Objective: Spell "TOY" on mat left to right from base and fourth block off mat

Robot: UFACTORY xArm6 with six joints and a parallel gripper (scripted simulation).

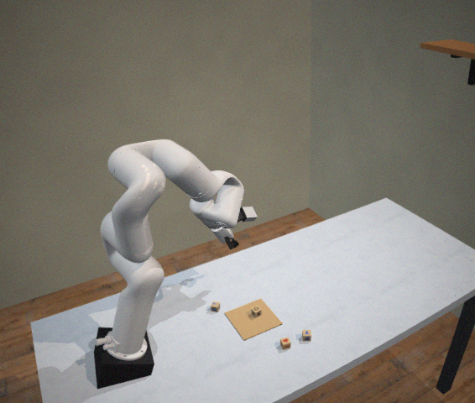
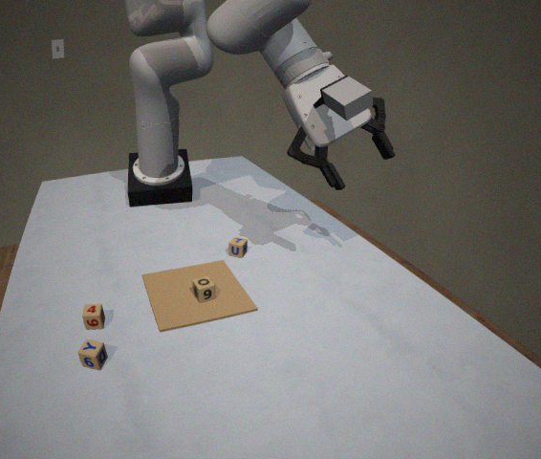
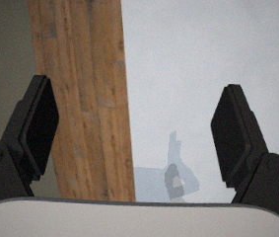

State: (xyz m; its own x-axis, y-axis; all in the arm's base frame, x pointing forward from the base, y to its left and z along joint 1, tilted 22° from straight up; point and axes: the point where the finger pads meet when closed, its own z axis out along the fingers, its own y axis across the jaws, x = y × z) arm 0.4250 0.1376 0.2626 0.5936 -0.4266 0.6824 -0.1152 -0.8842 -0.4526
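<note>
Right now my hand is 220 mm to the left of the tan mat, 180 mm above it and 100 mm past it. Round my hand: Y block: 400 mm to the right, 170 mm below, 40 mm behind.
</note>
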